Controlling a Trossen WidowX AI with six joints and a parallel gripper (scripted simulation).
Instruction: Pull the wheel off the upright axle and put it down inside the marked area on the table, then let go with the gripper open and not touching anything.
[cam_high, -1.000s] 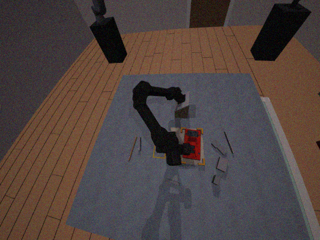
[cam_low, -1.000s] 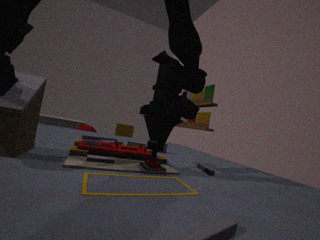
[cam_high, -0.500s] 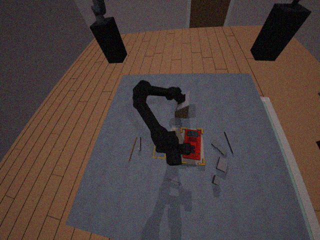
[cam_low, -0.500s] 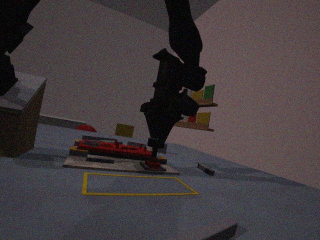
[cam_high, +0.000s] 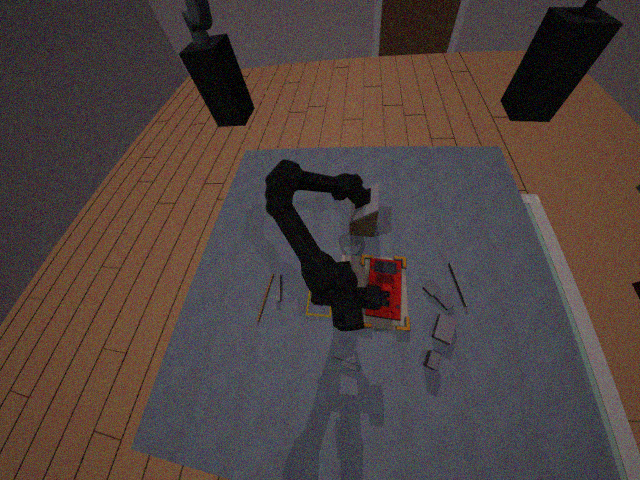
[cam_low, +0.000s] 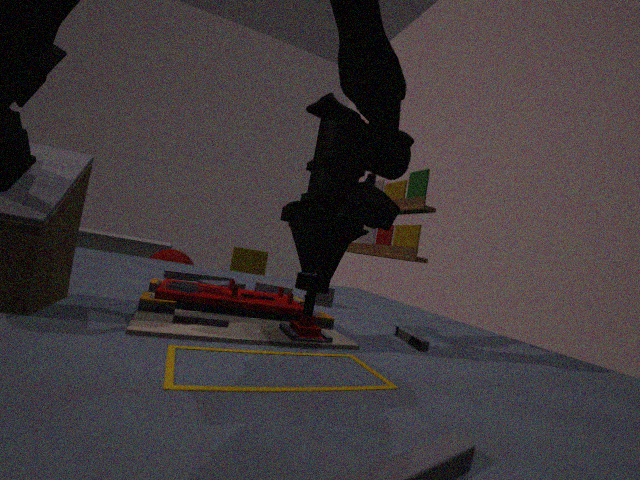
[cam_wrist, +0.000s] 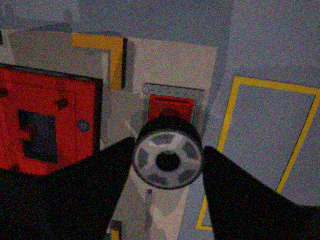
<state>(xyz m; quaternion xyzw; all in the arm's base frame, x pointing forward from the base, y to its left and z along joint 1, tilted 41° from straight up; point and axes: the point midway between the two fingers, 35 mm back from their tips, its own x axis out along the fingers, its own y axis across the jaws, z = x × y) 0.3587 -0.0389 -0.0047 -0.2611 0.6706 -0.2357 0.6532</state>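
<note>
Right now my gripper tip is 3 cm above the thin dark axle and 1 cm past it. Round my gripper tip: wheel (right at my gripper tip).
</note>
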